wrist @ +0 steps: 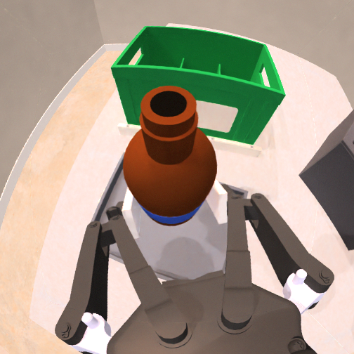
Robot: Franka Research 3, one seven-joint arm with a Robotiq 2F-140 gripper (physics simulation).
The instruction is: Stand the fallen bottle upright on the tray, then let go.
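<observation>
An orange-brown bottle (170,170) with a blue band is in the middle of the wrist view, its open mouth toward the camera and the far side. My gripper (169,184) is shut on the bottle, with a white fingertip pad on either side of its body. The grey tray (150,255) lies below and behind the bottle, and a shadow falls on it. The bottle's base is hidden, so I cannot tell whether it touches the tray.
A green crate (200,75) with inner dividers stands beyond the tray, with a pale strip (235,146) along its near foot. A dark grey box (330,185) stands at the right edge. The pale table top (60,250) has a curved edge at the left.
</observation>
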